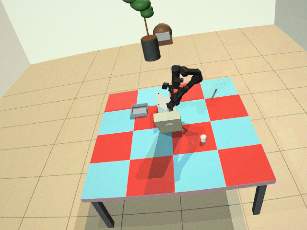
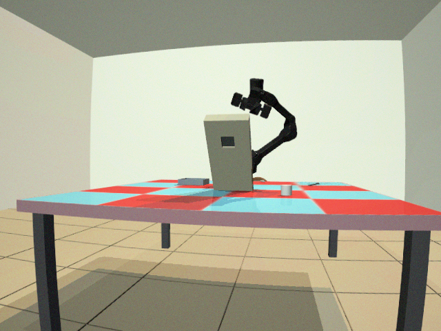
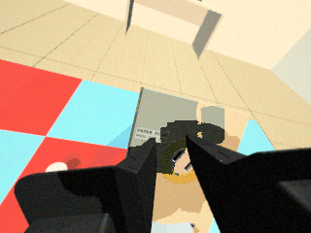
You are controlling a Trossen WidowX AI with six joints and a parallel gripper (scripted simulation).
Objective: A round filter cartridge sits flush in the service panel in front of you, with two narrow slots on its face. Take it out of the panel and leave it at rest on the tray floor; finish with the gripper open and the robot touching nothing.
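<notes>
My gripper tip is 120 mm above the round filter cartridge, 80 mm to the left of it and 50 mm short of it. Also, from my gripper tip: grey tray (420 mm behind, 350 mm below, 310 mm to the right); then beige service panel (200 mm below, 70 mm to the right, 10 mm ahead).
</notes>
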